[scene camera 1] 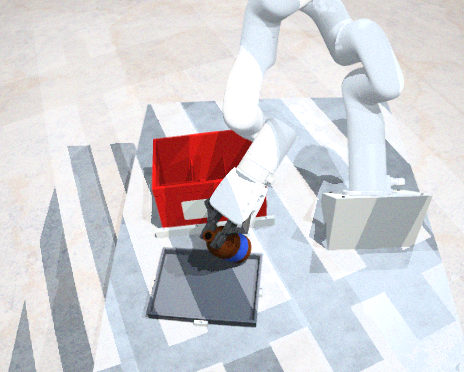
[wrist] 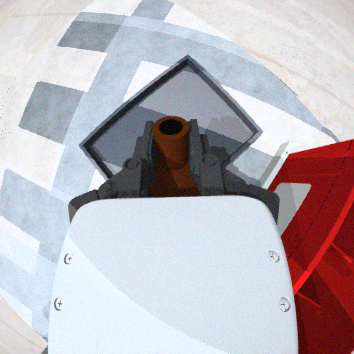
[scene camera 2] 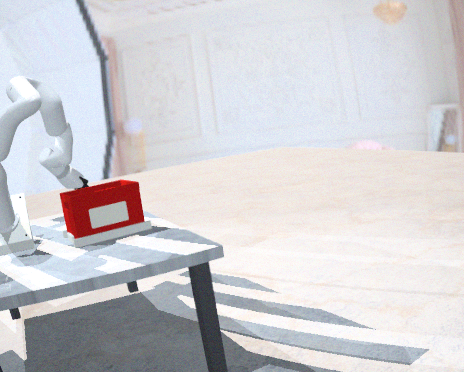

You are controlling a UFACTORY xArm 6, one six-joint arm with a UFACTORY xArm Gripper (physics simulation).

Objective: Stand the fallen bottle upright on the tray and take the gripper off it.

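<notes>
The brown bottle with a blue band is held by its neck in my gripper, which is shut on it. In scene camera 1 the bottle is tilted, its open mouth toward the left and its blue-banded base toward the lower right. It shows over the back right edge of the grey tray, and a dark shadow falls on the tray. In the wrist view the mouth shows between the fingertips and the body is hidden by the gripper housing. In scene camera 2 the gripper is partly behind the red bin; the bottle does not show there.
The red bin with inner dividers stands behind the tray, close to the gripper. A white strip runs along its foot. The arm's grey base box stands on the table to the right.
</notes>
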